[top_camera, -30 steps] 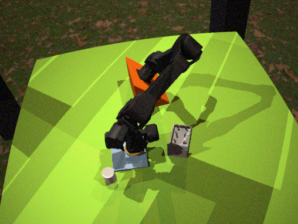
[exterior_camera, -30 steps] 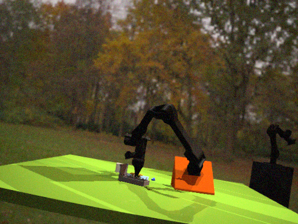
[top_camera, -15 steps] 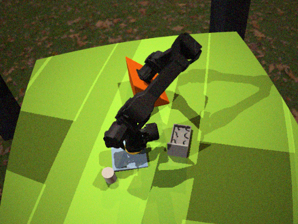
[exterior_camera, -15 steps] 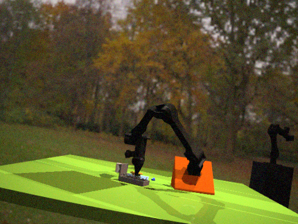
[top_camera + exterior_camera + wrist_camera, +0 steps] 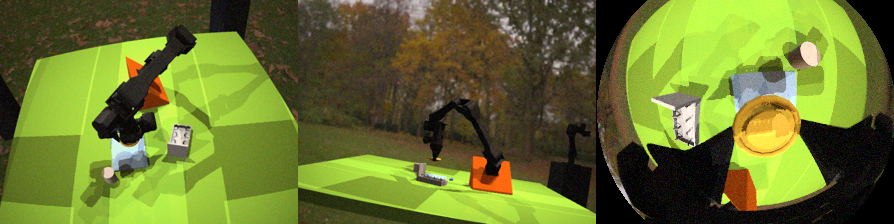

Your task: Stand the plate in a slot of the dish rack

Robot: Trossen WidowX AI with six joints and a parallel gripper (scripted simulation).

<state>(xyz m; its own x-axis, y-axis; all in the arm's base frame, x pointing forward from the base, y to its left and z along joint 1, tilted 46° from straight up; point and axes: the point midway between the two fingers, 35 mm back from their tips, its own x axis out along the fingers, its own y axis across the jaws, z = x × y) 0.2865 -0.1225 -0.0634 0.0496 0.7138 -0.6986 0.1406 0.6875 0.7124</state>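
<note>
My gripper tip is now 10 mm short of the grey dish rack, 180 mm to the right of it and 70 mm above it. The rest, counted from my gripper tip: blue spoon: 110 mm behind, 10 mm to the right, 90 mm below; yellow-orange plate: 10 mm above; pale blue square slab: 10 mm behind, 20 mm to the right, 90 mm below.
</note>
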